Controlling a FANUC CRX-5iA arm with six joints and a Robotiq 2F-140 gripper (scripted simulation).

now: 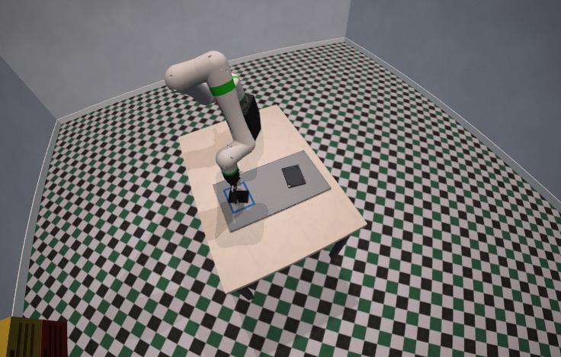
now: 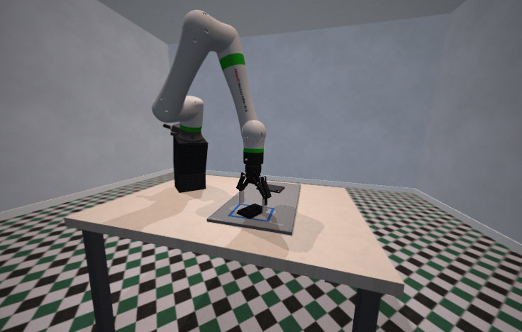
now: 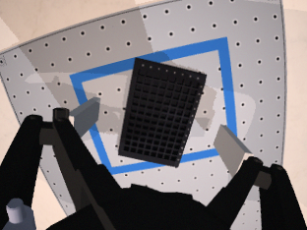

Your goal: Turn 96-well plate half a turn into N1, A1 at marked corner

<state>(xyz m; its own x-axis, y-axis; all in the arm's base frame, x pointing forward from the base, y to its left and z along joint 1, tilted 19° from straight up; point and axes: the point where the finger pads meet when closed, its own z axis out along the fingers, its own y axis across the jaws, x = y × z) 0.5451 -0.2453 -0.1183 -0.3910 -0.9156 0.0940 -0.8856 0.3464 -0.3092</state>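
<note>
My hand is 3 cm above the black 96-well plate. Round my hand: dark plate nest N1 (1 cm ahead, 39 cm to the left, 3 cm below); then white A1 mark (7 cm ahead, 32 cm to the left, 2 cm below).
</note>
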